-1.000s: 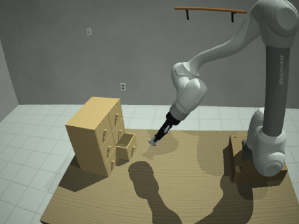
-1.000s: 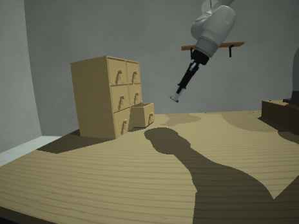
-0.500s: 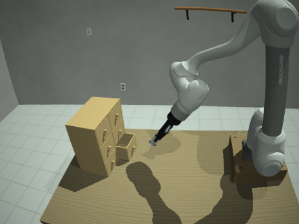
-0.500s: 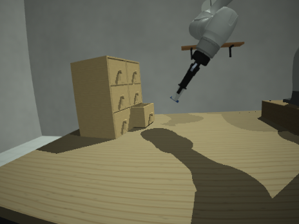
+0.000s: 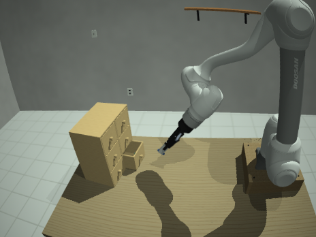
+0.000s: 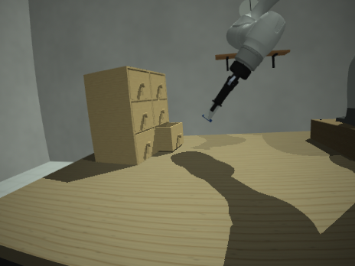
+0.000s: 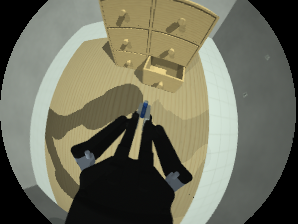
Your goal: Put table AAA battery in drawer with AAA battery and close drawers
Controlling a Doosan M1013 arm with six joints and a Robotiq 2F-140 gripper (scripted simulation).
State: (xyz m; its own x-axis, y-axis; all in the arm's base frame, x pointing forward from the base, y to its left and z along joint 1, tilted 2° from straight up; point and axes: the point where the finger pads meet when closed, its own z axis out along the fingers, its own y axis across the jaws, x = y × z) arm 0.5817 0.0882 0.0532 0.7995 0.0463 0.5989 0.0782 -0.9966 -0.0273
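Now: the blue AAA battery 3 cm below my hand and 2 cm ahead of it.
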